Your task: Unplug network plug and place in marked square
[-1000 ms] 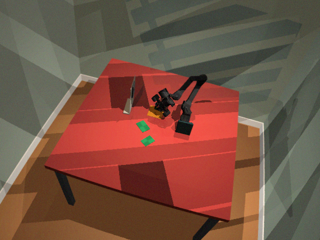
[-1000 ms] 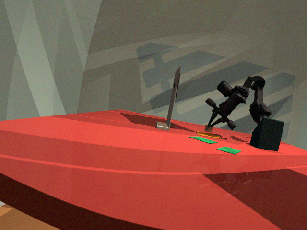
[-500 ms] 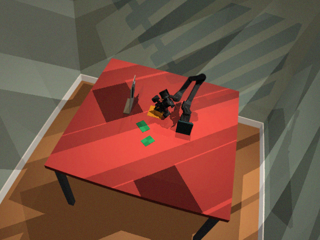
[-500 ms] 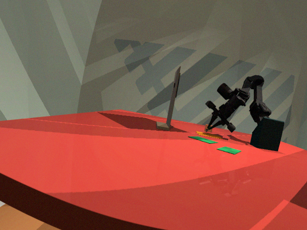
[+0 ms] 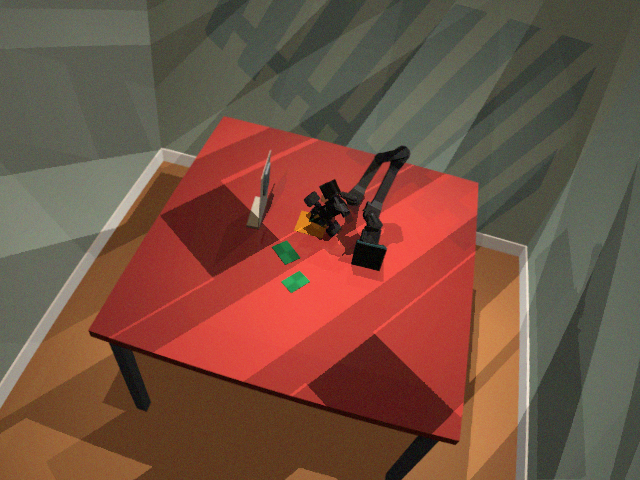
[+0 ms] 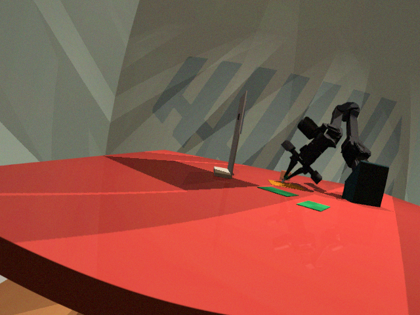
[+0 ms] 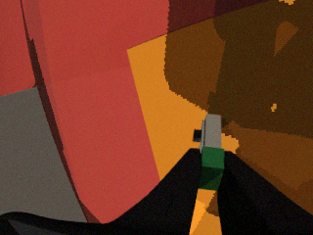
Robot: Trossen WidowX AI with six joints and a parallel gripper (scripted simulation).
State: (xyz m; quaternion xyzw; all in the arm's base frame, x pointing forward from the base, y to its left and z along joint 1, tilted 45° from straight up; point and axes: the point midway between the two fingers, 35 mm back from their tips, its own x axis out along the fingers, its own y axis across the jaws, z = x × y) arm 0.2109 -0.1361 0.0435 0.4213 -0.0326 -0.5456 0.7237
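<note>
Now: gripper tip 2 cm above the marked square and 1 cm past it. From my gripper tip the other things lie so: upright panel 21 cm ahead, 10 cm above, 1 cm to the right; network plug right at my gripper tip.
</note>
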